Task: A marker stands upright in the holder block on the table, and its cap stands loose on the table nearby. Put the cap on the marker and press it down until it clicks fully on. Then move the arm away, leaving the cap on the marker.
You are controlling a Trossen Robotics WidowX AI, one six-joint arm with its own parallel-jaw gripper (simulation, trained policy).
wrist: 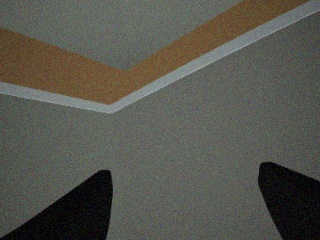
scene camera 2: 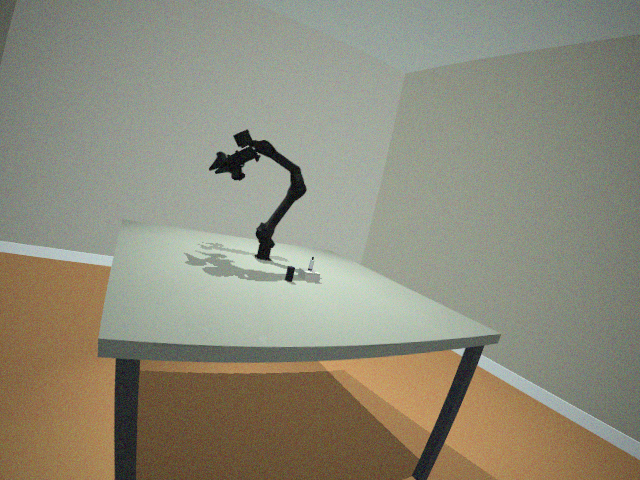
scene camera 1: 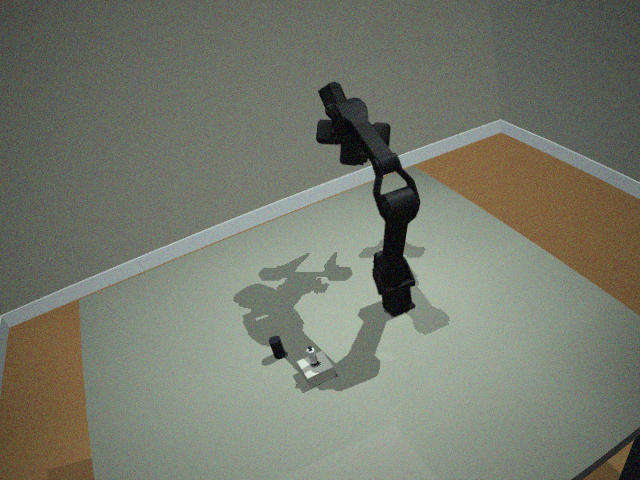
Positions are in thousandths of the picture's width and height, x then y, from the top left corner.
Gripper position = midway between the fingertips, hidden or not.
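Note:
You can see the gripper (scene camera 1: 562, 291), and the wrist view has the gripper (wrist: 583, 735) as well.

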